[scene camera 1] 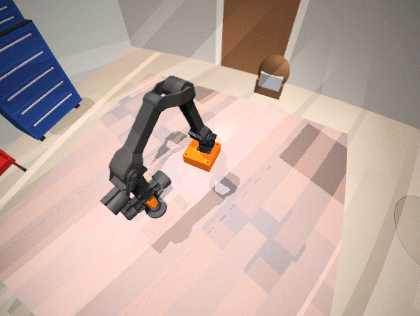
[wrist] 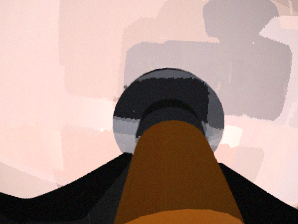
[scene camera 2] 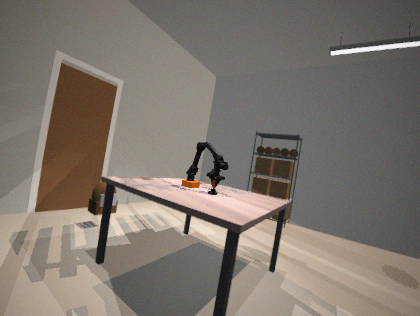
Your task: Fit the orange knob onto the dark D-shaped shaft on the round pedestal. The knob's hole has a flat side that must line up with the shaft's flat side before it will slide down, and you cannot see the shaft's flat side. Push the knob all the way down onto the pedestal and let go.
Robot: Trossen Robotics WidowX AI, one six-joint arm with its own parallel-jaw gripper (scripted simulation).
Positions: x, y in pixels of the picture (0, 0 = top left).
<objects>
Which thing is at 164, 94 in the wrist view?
A round pedestal.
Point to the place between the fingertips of my gripper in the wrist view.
172, 166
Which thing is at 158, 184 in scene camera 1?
My gripper.
</objects>
